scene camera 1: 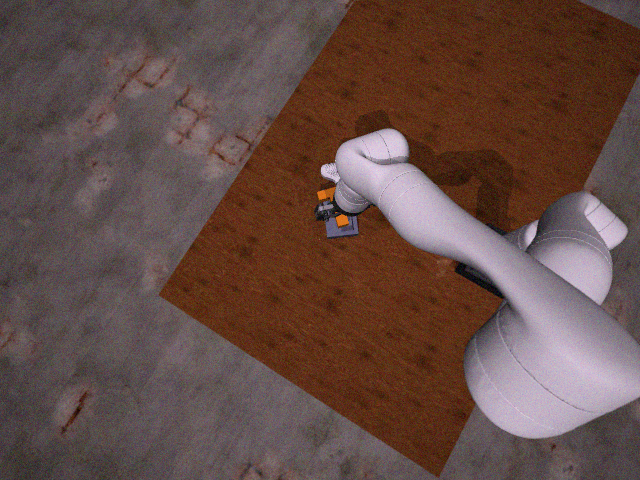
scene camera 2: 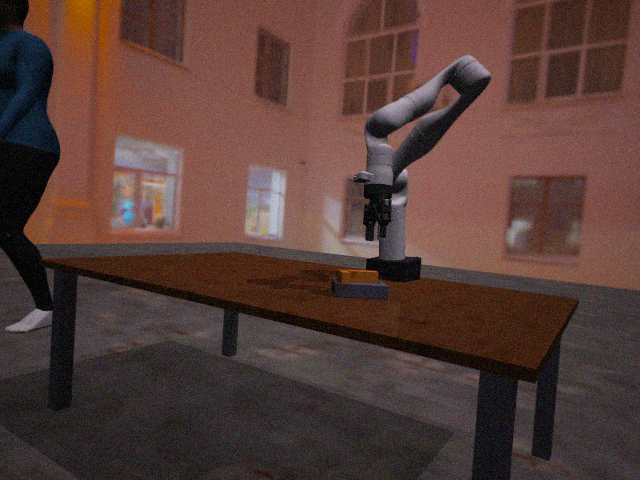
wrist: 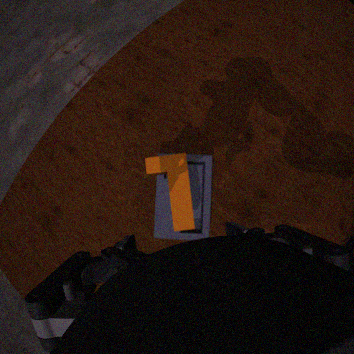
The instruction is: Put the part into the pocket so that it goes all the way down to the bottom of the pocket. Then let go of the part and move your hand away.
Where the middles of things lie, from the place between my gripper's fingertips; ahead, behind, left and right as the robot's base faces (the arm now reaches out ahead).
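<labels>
There is the orange part (wrist: 175, 165). Measured from my hand, the part sits 10 cm below, 4 cm ahead and 3 cm to the right.
</labels>
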